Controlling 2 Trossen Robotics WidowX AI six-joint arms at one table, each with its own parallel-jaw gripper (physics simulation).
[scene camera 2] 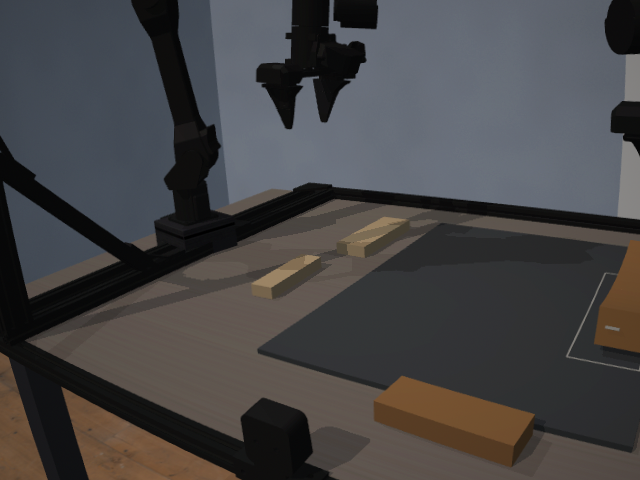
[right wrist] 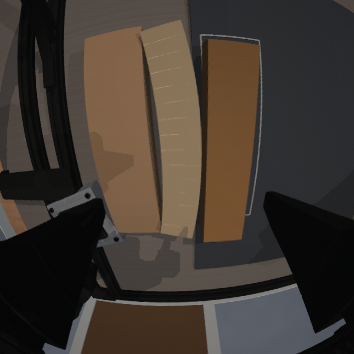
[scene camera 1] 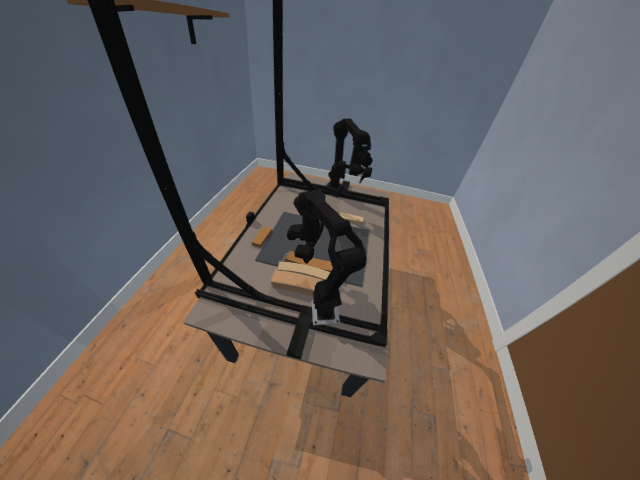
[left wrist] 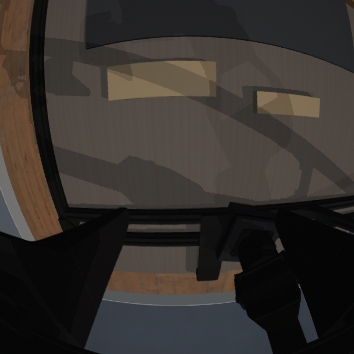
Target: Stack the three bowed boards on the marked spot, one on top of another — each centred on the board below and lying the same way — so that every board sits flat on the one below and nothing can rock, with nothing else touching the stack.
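Frame: origin at the left arm's base, x up, y ahead, z left, level; metres.
Where they show: left gripper, fingertip midpoint: [scene camera 2: 306,125] [scene camera 1: 351,181] [left wrist: 205,217]; right gripper, fingertip midpoint: [right wrist: 185,203]; left arm's base at its link origin: [scene camera 2: 193,218] [scene camera 1: 334,185] [left wrist: 251,243]; right arm's base at its link origin: [scene camera 1: 325,311].
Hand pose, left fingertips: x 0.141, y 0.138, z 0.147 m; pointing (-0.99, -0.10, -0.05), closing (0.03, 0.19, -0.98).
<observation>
Things, the pixels of their centre, and the offset from my left fingertips. "spot": a spot on its surface instead. Level surfaces: height alone.
- dark orange board at the middle of its body: [right wrist: 227,147] [scene camera 2: 636,289] [scene camera 1: 311,263] dx -0.156, dy +0.524, dz +0.031 m
- white outline at a spot on its surface: [right wrist: 260,100] spot: dx -0.187, dy +0.486, dz -0.033 m
- pale curved board at the middle of its body: [right wrist: 172,134] [scene camera 1: 304,274] dx -0.165, dy +0.586, dz +0.030 m
- light orange board at the middle of its body: [right wrist: 126,140] [scene camera 1: 302,285] dx -0.170, dy +0.638, dz +0.048 m
- orange block at the middle of its body: [scene camera 2: 452,418] [scene camera 1: 262,236] dx -0.182, dy +0.476, dz -0.275 m
- mat at its surface level: dx -0.187 m
A dark orange board [scene camera 1: 321,264] [scene camera 2: 622,310] [right wrist: 231,140] lies over the white outline [right wrist: 260,100] on the mat. Its near end in scene camera 2 stands slightly above the mat. In the right wrist view it covers the outline's left side and reaches past its lower end. A pale curved board [scene camera 1: 302,269] [right wrist: 177,130] with fine cross lines lies beside it, then a light orange board [scene camera 1: 292,280] [right wrist: 120,135]. The three are not stacked. My right gripper [right wrist: 185,203] is open and empty above the boards. My left gripper [scene camera 1: 362,177] [scene camera 2: 306,125] [left wrist: 205,217] is open and empty, high over the table.
An orange block [scene camera 1: 262,236] [scene camera 2: 452,421] lies by the mat [scene camera 2: 439,320]. Pale blocks [scene camera 2: 289,275] [scene camera 2: 379,235] [left wrist: 162,81] [left wrist: 288,104] lie off the mat's other side. A black frame [scene camera 2: 129,413] rims the table, with a small black box [scene camera 2: 276,434] on it.
</observation>
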